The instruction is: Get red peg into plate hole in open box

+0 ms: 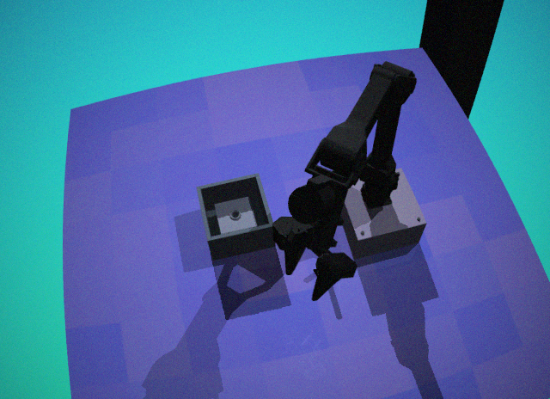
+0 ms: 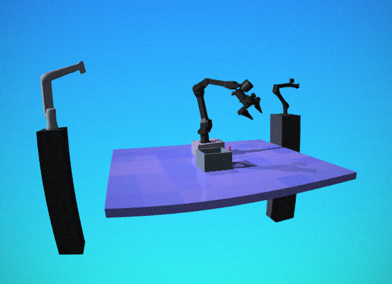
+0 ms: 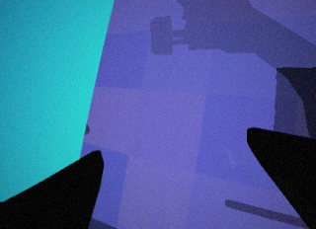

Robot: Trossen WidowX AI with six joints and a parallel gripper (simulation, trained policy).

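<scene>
Now: the red peg 10 cm behind my gripper tip, 15 cm to the right of it and 23 cm below it. Round my gripper tip: light plate: 8 cm ahead, 32 cm to the right, 23 cm below; grey box: 8 cm ahead, 32 cm to the right, 25 cm below.
</scene>
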